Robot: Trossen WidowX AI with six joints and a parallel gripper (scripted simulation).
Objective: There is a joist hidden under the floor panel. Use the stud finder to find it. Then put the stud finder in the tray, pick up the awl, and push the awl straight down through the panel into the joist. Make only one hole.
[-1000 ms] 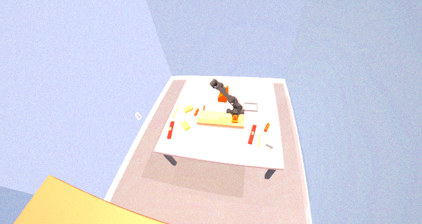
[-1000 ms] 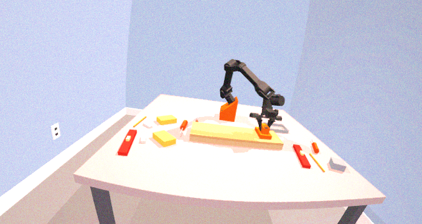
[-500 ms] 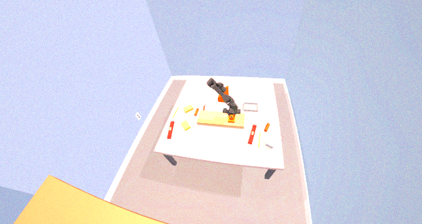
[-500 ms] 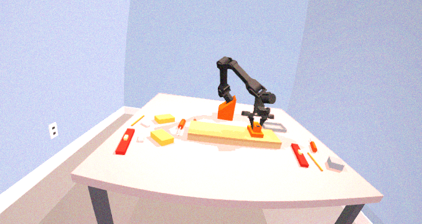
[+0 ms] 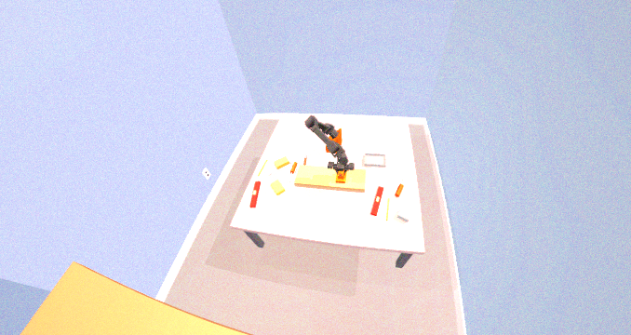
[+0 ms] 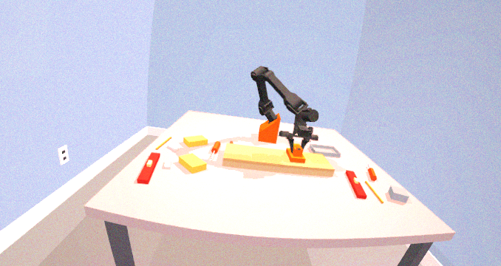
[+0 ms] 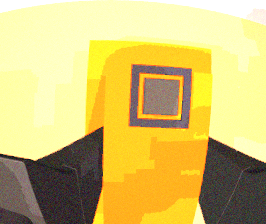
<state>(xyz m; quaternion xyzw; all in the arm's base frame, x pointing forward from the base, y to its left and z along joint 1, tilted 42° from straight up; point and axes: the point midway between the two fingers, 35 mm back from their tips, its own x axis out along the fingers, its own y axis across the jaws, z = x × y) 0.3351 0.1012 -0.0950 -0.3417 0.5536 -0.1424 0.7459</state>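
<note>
Now: gripper tip 260 mm past the grey-rimmed tray, 210 mm to the right of it and 50 mm above it. Also, from my gripper tip: stud finder: 10 mm ahead, 20 mm above; then grey bracket: 170 mm ahead, 490 mm to the left, 50 mm below.
</note>
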